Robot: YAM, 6 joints.
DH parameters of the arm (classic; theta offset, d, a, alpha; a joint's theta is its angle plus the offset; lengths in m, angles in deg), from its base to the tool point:
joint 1: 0 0.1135 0.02 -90
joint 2: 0 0 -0.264 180
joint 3: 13.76 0 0.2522 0
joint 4: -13.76 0 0.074 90
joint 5: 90 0 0 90
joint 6: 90 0.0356 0 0
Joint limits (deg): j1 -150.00..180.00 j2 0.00..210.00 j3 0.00..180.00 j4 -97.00..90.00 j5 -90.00..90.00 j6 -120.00..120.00
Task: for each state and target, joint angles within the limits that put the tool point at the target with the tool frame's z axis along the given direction. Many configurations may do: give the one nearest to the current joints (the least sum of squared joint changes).
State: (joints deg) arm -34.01 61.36 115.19 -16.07 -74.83 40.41
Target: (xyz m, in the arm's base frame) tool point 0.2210 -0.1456 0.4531 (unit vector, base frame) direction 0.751 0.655 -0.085
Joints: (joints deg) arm -41.01 79.90 95.00 -46.93 -80.73 40.41
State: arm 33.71 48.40 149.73 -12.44 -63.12 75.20
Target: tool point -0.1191 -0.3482 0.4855 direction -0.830 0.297 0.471
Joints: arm 75.99 17.93 131.25 -33.81 -61.36 75.20
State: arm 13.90 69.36 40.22 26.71 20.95 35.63
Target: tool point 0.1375 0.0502 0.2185 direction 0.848 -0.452 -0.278
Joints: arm 31.70 37.27 21.66 -14.27 56.09 35.63
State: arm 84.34 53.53 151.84 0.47 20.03 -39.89
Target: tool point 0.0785 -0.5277 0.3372 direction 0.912 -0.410 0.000
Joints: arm 95.13 32.53 179.87 32.67 60.67 -39.89
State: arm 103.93 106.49 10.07 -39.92 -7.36 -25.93
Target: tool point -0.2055 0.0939 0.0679 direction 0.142 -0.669 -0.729
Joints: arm 150.79 113.45 47.63 -55.90 -30.99 -25.93
